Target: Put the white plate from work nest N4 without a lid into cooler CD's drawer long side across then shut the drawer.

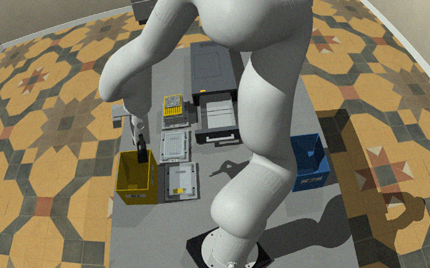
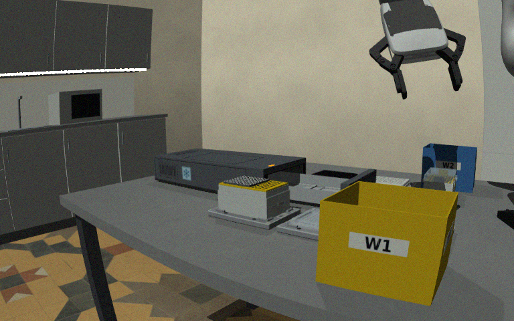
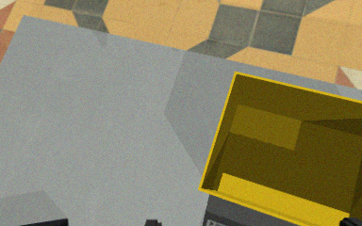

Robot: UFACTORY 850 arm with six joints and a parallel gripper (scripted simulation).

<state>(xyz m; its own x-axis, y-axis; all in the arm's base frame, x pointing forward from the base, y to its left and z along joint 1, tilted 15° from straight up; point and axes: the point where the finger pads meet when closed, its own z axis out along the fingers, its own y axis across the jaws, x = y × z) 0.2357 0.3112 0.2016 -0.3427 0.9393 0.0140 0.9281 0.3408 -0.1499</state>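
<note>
Now: the white plate 420 mm to the right of my hand, 250 mm below it and 230 mm ahead of it. Also, from my hand: white well plate (250 mm below, 210 mm ahead, 50 mm to the right); then yellow bin W1 (230 mm below, 80 mm to the left, 30 mm ahead); then lid (260 mm below, 80 mm to the right, 40 mm ahead).
</note>
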